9 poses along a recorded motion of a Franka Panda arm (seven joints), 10 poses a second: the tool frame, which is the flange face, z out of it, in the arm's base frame.
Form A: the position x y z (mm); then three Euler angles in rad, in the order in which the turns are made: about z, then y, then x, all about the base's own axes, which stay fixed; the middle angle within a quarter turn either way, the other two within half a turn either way.
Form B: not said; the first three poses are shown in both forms.
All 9 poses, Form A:
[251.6 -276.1 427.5 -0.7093 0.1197 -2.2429]
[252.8 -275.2 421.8 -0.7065 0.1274 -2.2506]
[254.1 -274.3 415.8 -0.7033 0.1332 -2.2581]
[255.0 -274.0 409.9 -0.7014 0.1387 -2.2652]
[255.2 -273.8 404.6 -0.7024 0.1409 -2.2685]
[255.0 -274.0 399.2 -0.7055 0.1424 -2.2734]
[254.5 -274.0 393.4 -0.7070 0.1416 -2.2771]
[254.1 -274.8 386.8 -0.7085 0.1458 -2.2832]
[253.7 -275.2 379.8 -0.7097 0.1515 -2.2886]
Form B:
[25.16 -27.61 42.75 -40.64 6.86 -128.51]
[25.28 -27.52 42.18 -40.48 7.30 -128.95]
[25.41 -27.43 41.58 -40.30 7.63 -129.38]
[25.50 -27.40 40.99 -40.19 7.95 -129.79]
[25.52 -27.38 40.46 -40.24 8.07 -129.98]
[25.50 -27.40 39.92 -40.42 8.16 -130.26]
[25.45 -27.40 39.34 -40.51 8.11 -130.47]
[25.41 -27.48 38.68 -40.59 8.35 -130.82]
[25.37 -27.52 37.98 -40.66 8.68 -131.13]

